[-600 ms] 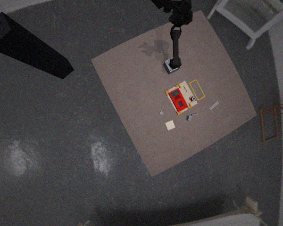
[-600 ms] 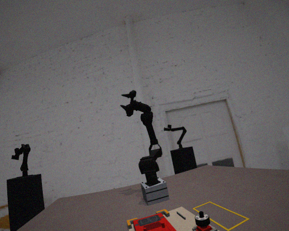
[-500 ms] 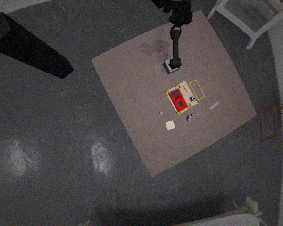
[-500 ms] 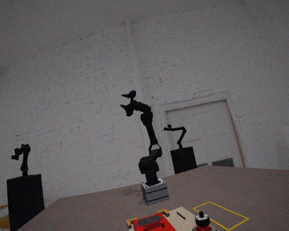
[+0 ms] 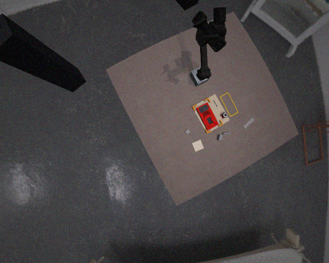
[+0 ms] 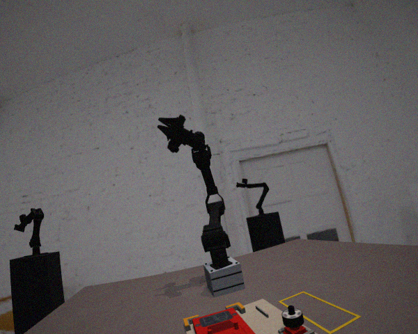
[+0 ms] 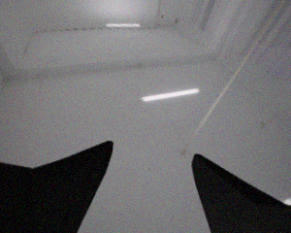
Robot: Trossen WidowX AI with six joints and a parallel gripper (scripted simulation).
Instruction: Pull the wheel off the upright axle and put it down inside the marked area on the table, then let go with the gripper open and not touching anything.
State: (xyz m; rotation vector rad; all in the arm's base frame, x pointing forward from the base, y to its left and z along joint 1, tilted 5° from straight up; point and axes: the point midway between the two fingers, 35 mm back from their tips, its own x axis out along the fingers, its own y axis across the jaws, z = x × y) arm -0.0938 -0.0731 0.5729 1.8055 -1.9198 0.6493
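Right now my gripper tip is 42 cm short of the wheel, 13 cm to the right of it and 64 cm above it. From my gripper tip the other things lie so: beige tile: 49 cm ahead, 19 cm to the right, 67 cm below.
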